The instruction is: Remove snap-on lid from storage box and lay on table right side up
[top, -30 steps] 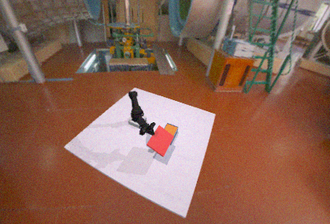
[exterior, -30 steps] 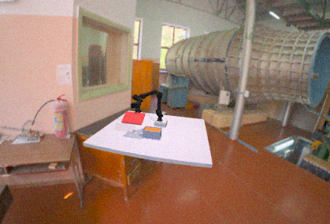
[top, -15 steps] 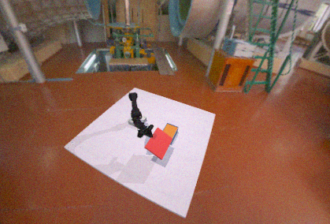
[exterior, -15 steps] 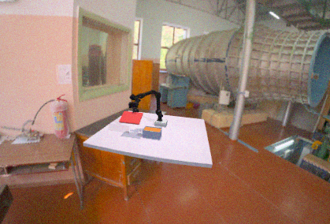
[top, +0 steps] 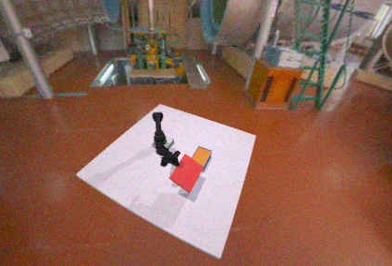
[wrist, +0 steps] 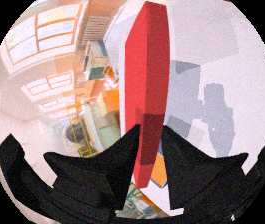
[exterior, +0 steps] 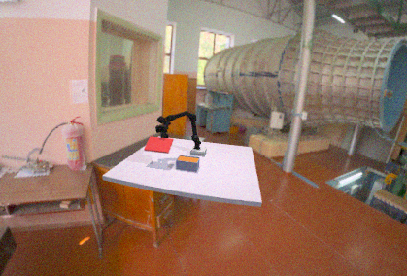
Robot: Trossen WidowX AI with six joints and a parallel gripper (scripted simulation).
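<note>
My gripper tip is now 70 mm short of the red lid, 10 mm to the right of it and 30 mm above it. From my gripper tip the other things lie so: storage box 40 mm ahead, 290 mm to the left, 180 mm below.
</note>
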